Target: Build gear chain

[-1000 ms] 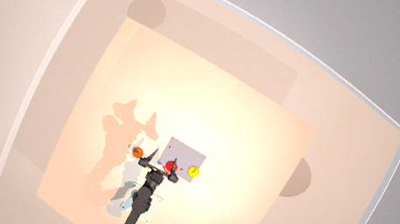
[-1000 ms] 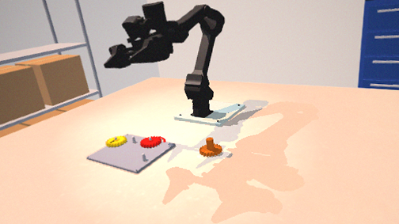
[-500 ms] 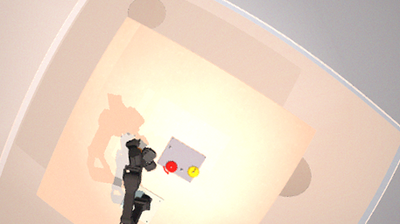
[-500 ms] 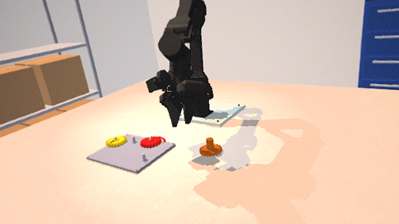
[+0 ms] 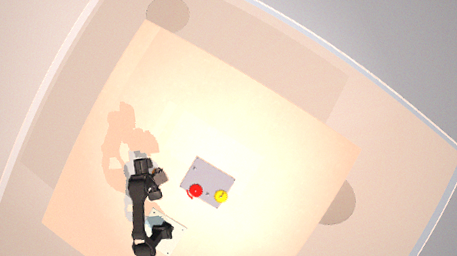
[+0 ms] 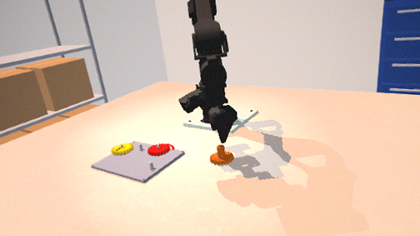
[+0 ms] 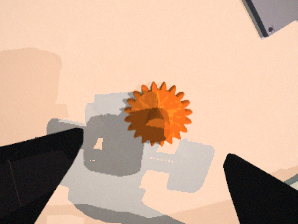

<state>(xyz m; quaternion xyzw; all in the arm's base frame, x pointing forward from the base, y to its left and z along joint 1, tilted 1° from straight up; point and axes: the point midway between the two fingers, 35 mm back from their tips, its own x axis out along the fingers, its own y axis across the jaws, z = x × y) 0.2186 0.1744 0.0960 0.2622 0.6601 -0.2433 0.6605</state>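
My gripper tip is 50 mm above the orange gear. From my gripper tip the other things lie so: red arrow: 180 mm to the right, 60 mm below; then yellow gear: 310 mm to the right, 80 mm ahead, 50 mm below; then red gear: 200 mm to the right, 50 mm below, 40 mm ahead.
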